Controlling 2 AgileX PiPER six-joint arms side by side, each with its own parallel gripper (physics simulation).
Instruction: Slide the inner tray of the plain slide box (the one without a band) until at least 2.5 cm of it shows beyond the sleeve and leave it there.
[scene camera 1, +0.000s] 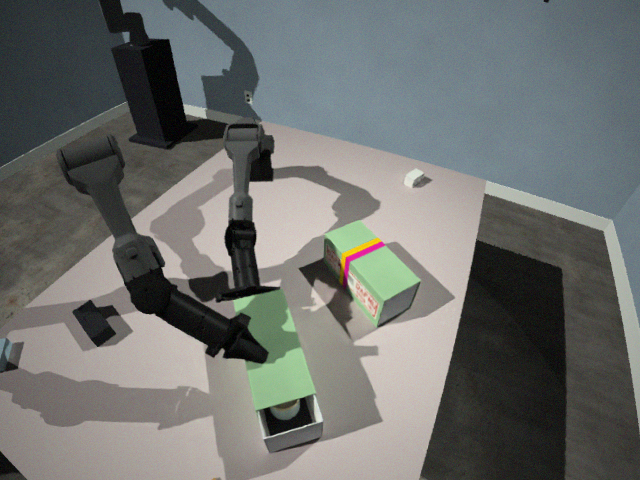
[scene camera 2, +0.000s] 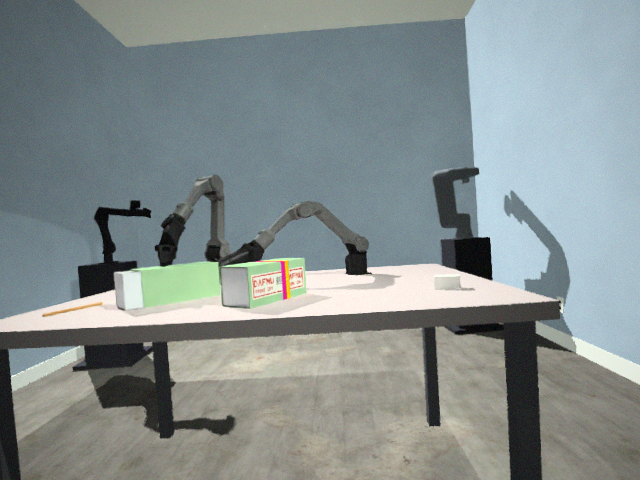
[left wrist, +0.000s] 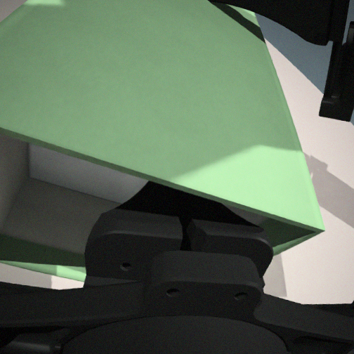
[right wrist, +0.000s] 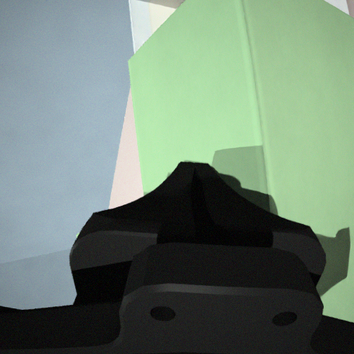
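Note:
The plain slide box's green sleeve (scene camera 1: 281, 372) (scene camera 2: 180, 284) (left wrist: 150, 90) (right wrist: 200, 90) lies flat on the table. Its white inner tray (scene camera 1: 293, 438) (scene camera 2: 128, 290) (left wrist: 75, 172) (right wrist: 141, 30) sticks out at the end nearest scene camera 1, with a round pale item (scene camera 1: 285, 410) inside. My left gripper (scene camera 1: 250, 294) (left wrist: 171, 175) is shut and empty at the opposite end. Its fingers reach into the sleeve's opening, and their tips are hidden under the top edge. My right gripper (scene camera 1: 264, 356) (scene camera 2: 165, 261) (right wrist: 192, 181) is shut and empty, with its fingertips at the sleeve's top.
The banded green box (scene camera 1: 390, 279) (scene camera 2: 263, 289) lies beside the plain one. A white block (scene camera 1: 414, 178) (scene camera 2: 447, 282) lies farther off. A dark block (scene camera 1: 94, 323) and a light blue object (scene camera 1: 4, 353) lie to the left. An orange stick (scene camera 2: 72, 309) lies near the tray end.

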